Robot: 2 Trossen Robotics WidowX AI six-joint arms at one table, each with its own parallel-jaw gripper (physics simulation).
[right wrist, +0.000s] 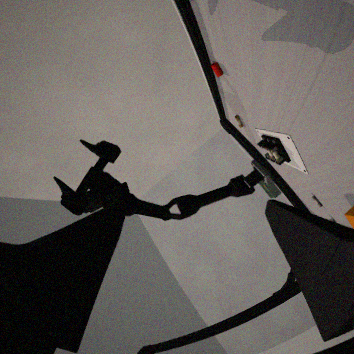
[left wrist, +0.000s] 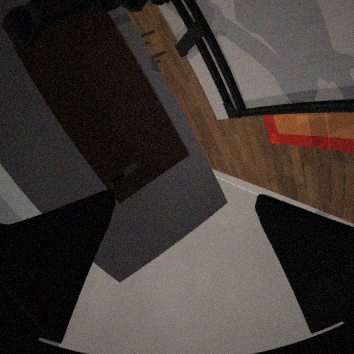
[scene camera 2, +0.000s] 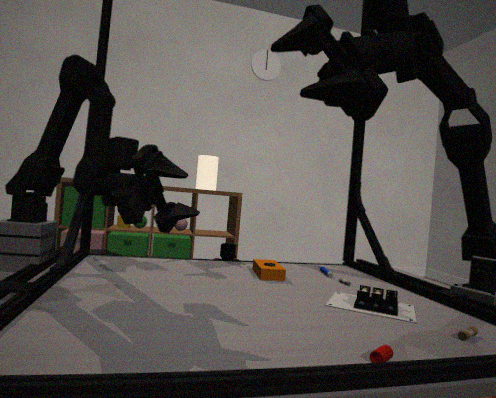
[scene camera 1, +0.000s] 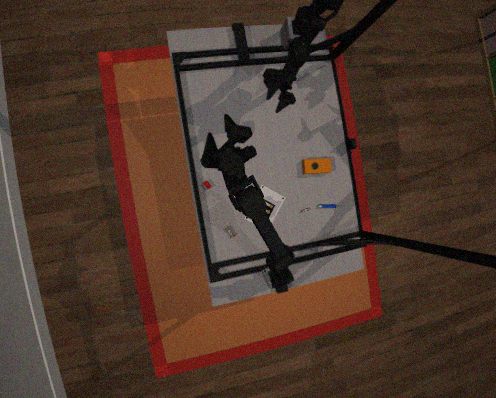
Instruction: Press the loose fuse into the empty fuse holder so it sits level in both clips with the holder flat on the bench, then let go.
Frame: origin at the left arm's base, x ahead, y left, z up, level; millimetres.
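Seen in the pictures: left gripper, fingertip midpoint: (right wrist: 67, 157) (left wrist: 187, 199) (scene camera 2: 285, 69) (scene camera 1: 217, 123); right gripper, fingertip midpoint: (right wrist: 196, 208) (scene camera 2: 193, 195) (scene camera 1: 272, 106); left arm's base, origin of the base link: (right wrist: 258, 173) (scene camera 2: 482, 288); right arm's base, origin of the base link: (scene camera 2: 27, 221) (scene camera 1: 299, 27).
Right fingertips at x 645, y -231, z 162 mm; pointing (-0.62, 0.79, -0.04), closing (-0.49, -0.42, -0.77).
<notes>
Pixels of each thing's top centre, then the offset from my right fingertips to it. "spot": a spot on its surface instead.
- loose fuse, middle of its top: (scene camera 2: 468, 329) (right wrist: 237, 122) (scene camera 1: 230, 232) 387 mm back, 332 mm left, 188 mm down
- white plate, surface spot: (scene camera 2: 340, 302) spot: 307 mm back, 110 mm left, 200 mm down
- black fuse holder block, surface spot: (scene camera 2: 376, 304) spot: 337 mm back, 177 mm left, 187 mm down
- red cylinder, middle of its top: (scene camera 2: 382, 348) (right wrist: 214, 71) (scene camera 1: 207, 184) 161 mm back, 332 mm left, 184 mm down
- orange box, middle of its top: (scene camera 2: 268, 262) (scene camera 1: 318, 165) 293 mm back, 154 mm right, 168 mm down
- blue rod, middle of its top: (scene camera 2: 323, 267) (scene camera 1: 332, 206) 494 mm back, 150 mm right, 188 mm down
- small grey piece, middle of its top: (scene camera 2: 344, 280) (right wrist: 315, 202) (scene camera 1: 305, 210) 452 mm back, 21 mm right, 192 mm down
A small tan cylinder with metal-looking ends, apparently the loose fuse (scene camera 1: 230, 231) (scene camera 2: 468, 333) (right wrist: 239, 120), lies on the bench apart from the white plate (scene camera 1: 277, 194) (scene camera 2: 340, 302) (right wrist: 298, 159). The black fuse holder block (scene camera 1: 270, 208) (scene camera 2: 376, 304) (right wrist: 274, 148) stands on that plate, with raised clip posts; which position is empty is too small to tell. The left arm partly hides it in scene camera 1. My left gripper (scene camera 1: 218, 125) (scene camera 2: 287, 71) (left wrist: 187, 199) (right wrist: 67, 157) is open and empty, high above the bench. My right gripper (scene camera 1: 273, 105) (scene camera 2: 192, 195) is open and empty, above the bench's far side from the fuse.
A red cylinder (scene camera 1: 207, 185) (scene camera 2: 381, 354) (right wrist: 217, 69) lies near the bench edge. An orange box (scene camera 1: 324, 166) (scene camera 2: 270, 273) (right wrist: 351, 216), a blue rod (scene camera 1: 327, 206) (scene camera 2: 325, 271) and a small grey piece (scene camera 1: 305, 210) (scene camera 2: 344, 282) (right wrist: 317, 200) lie beyond the plate. Black frame bars surround the bench.
</notes>
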